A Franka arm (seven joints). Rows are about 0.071 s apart.
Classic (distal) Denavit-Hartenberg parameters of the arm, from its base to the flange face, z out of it. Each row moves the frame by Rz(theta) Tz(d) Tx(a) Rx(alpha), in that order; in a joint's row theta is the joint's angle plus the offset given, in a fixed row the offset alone. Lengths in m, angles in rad.
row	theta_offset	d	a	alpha
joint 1	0	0.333	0	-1.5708
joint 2	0	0	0	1.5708
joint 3	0	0.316	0.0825	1.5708
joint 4	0	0	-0.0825	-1.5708
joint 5	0	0.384	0	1.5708
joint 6	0	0	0.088	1.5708
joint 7	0	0.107	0	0
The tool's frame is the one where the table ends.
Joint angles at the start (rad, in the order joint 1, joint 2, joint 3, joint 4, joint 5, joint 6, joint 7):
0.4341 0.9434 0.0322 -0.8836 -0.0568 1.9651 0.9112
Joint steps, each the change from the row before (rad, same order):
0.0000 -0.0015 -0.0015 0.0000 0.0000 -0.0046 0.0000
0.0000 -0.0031 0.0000 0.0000 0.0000 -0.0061 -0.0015
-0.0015 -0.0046 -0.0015 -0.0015 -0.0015 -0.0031 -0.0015
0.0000 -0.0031 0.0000 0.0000 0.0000 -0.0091 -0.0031
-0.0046 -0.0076 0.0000 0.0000 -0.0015 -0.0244 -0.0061
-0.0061 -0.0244 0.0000 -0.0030 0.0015 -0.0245 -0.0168
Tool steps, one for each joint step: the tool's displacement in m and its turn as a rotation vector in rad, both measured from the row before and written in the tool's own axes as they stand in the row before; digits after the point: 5 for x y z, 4 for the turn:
0.00036 0.00073 -0.00075 -0.0033 -0.0009 0.0007
-0.00016 0.00032 -0.00192 -0.0024 -0.0018 -0.0014
0.00149 0.00143 -0.00259 -0.0020 0.0023 0.0002
-0.00036 0.00060 -0.00165 -0.0048 -0.0036 -0.0030
0.00182 0.00408 -0.00377 -0.0147 -0.0088 -0.0018
0.00305 0.00464 -0.01553 -0.0026 -0.0021 -0.0097

